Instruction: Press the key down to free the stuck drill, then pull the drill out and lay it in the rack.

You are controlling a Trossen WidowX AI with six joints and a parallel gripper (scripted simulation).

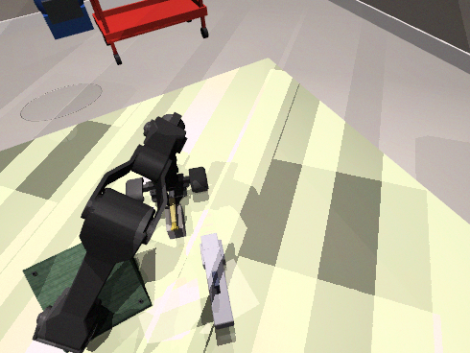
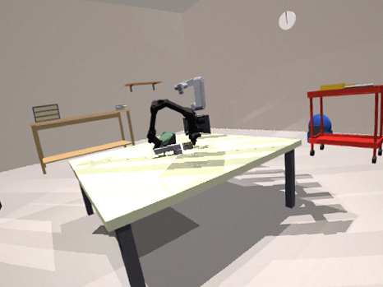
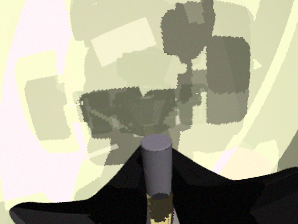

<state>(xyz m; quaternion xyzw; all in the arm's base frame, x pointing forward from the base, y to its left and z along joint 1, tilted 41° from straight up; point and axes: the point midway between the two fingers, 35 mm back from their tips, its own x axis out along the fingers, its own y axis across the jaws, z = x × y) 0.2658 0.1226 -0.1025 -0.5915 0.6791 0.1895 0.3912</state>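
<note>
My gripper tip is 40 mm to the left of the drill, 30 mm below it and 10 mm past it. Also, from my gripper tip: long grey block: 230 mm to the right, 20 mm above, 10 mm ahead; then dark key: 250 mm to the right, 40 mm above.
</note>
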